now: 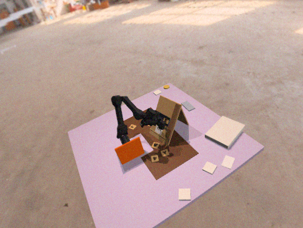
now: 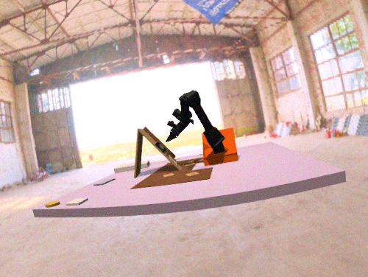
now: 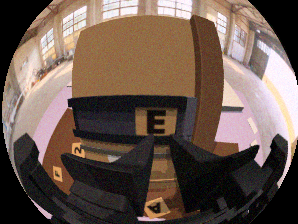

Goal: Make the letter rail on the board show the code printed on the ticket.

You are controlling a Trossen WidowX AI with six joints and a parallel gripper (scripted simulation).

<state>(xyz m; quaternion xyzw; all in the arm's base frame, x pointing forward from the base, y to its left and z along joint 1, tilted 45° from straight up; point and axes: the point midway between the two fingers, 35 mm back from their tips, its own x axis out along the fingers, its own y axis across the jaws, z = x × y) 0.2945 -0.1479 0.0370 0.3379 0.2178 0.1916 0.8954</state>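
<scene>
Now: the white ticket 110 mm below my gripper tip, 40 mm to the left of it and 30 mm behind it. Also, from my gripper tip: cream slab 400 mm ahead, 300 mm to the right, 160 mm below; brown mat 180 mm below, 130 mm behind, 60 mm to the left; grey plate 400 mm ahead, 190 mm to the left, 180 mm below.
</scene>
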